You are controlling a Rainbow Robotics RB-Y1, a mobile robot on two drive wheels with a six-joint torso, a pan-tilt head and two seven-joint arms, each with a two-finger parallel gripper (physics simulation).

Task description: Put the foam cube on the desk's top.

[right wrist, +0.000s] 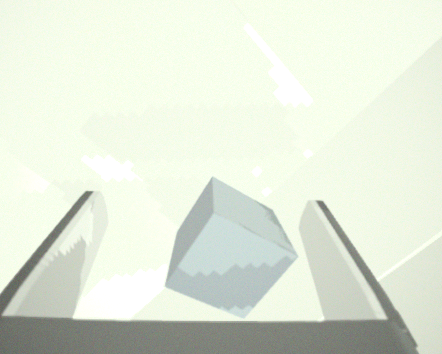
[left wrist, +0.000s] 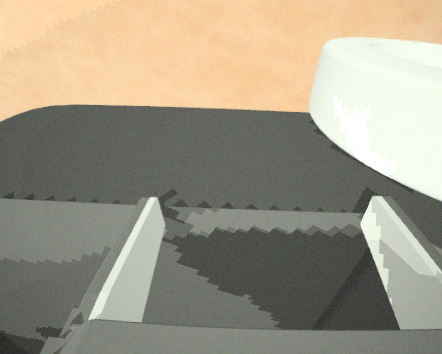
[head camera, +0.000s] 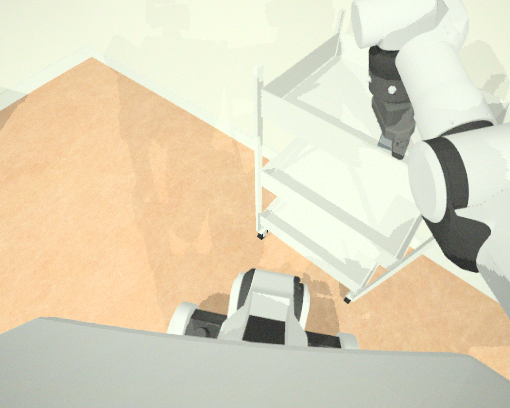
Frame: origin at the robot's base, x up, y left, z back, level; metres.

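Seen in the pictures: left gripper, between the fingertips: [left wrist: 261, 210]; right gripper, between the fingertips: [right wrist: 207, 209] [head camera: 389, 139].
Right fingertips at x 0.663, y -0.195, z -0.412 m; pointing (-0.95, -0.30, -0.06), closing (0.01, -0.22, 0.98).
Offsets run from my right fingertips to a thing's middle. "spot": to the spot under its first point.
The foam cube {dx +0.018, dy +0.005, dz +0.011 m} [right wrist: 231, 247] is pale blue and lies on a white shelf surface, between the two fingers of my right gripper [right wrist: 207, 209] in the right wrist view. The fingers stand wide apart and do not touch it. In the head view the right gripper [head camera: 393, 147] reaches down over the top shelf of the white cart [head camera: 330, 182], and a small pale corner of the cube [head camera: 384, 142] shows under it. My left gripper [left wrist: 261, 210] is open and empty above my own dark base. The desk appears as a grey surface [head camera: 253, 376] along the bottom of the head view.
The white cart has three shelves with raised rims and small black wheels {spot: dx -0.620, dy +0.272, dz -0.014 m} [head camera: 261, 235], and stands on the orange floor near the pale wall. My base [head camera: 265, 312] shows below it. A white wheel [left wrist: 356, 102] of my own body sits at the right of the left wrist view.
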